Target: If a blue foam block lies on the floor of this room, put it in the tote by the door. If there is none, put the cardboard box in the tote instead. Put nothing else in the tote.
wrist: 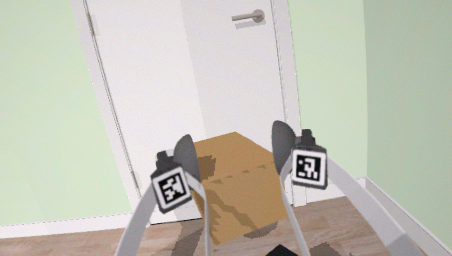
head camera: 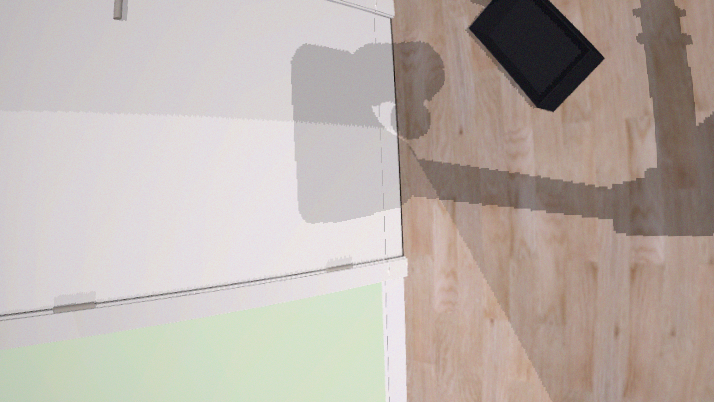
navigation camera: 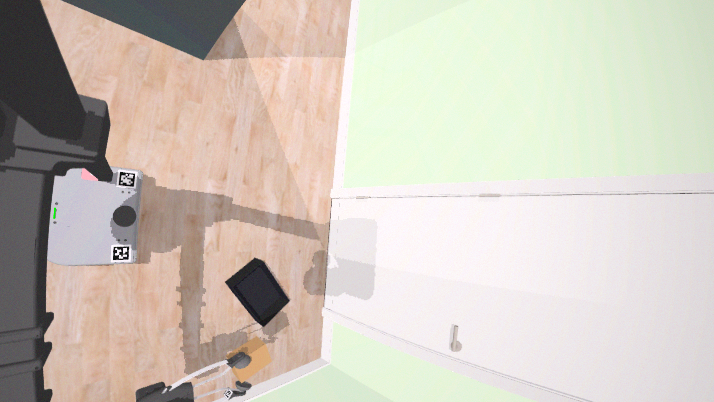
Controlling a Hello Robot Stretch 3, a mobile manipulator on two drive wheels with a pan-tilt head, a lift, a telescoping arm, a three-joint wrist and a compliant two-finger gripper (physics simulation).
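Places are measured from the robot's base along level axes (x ahead, y left, z up), in metres.
Where they show: gripper, fingertip midpoint: (wrist: 235, 146) (navigation camera: 250, 370); robot's base, link origin: (navigation camera: 124, 214).
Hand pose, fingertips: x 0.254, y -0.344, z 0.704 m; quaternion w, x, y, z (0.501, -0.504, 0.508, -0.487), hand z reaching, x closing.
Note:
Each offset is from my fingertips to the centre of the thing.
The brown cardboard box @[dx +0.013, dy +0.012, dz -0.032 m] (navigation camera: 258, 356) (wrist: 245, 210) is between the two fingertips of my gripper (navigation camera: 242, 374) (wrist: 235, 146), which is shut on it. The box is held above the floor, beside the tote in the navigation view. The black tote @[dx +0.352, dy -0.041, dz -0.654 m] (head camera: 535, 50) (navigation camera: 257, 292) stands on the floor near the door; a dark corner of the tote (wrist: 281, 251) shows at the bottom of the wrist view, below the box. The tote's inside looks dark, with no object visible in it. No blue foam block shows in these views.
The white door (head camera: 150, 175) (navigation camera: 500, 260) (wrist: 145, 75) is beyond the tote, with pale green wall (head camera: 200, 350) (navigation camera: 500, 100) (wrist: 325, 75) beside it. A dark piece of furniture (navigation camera: 165, 25) stands at the navigation view's top left. My base (navigation camera: 85, 225) is at its left.

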